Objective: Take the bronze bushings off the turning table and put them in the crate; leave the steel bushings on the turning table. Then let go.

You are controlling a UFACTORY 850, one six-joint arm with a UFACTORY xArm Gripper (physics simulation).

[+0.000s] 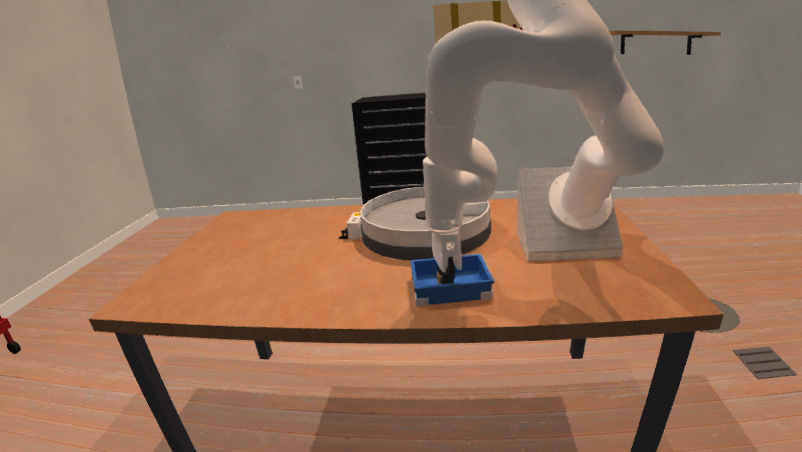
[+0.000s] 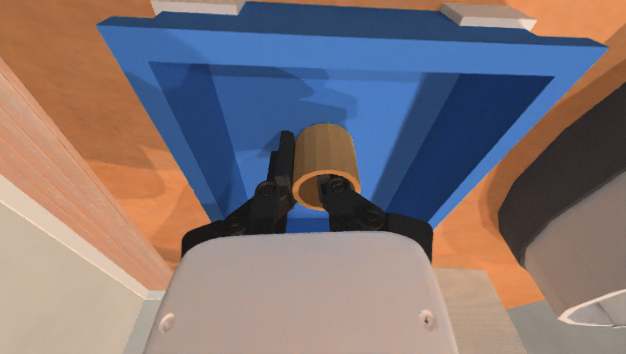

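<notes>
My gripper (image 1: 447, 274) (image 2: 307, 145) is shut on a bronze bushing (image 1: 439, 277) (image 2: 327, 150), low inside the blue crate (image 1: 456, 293) (image 2: 350, 50). It grips the bushing by its wall, with one black finger outside and the other in the bore. A small gap to the crate floor cannot be ruled out. The round turning table (image 1: 393, 242) (image 2: 575, 240), with a pale raised wall and dark base, stands behind the crate. A dark flat piece (image 1: 421, 215) shows on it, partly behind the arm. The arm and the wall hide part of its top; I make out no steel bushings there.
The crate stands on the wooden table (image 1: 269, 280), near its front edge. A small white box (image 1: 354, 225) touches the turning table's left side. The arm's grey slanted base block (image 1: 572, 247) stands at the right. A black drawer cabinet (image 1: 387, 145) stands behind the table.
</notes>
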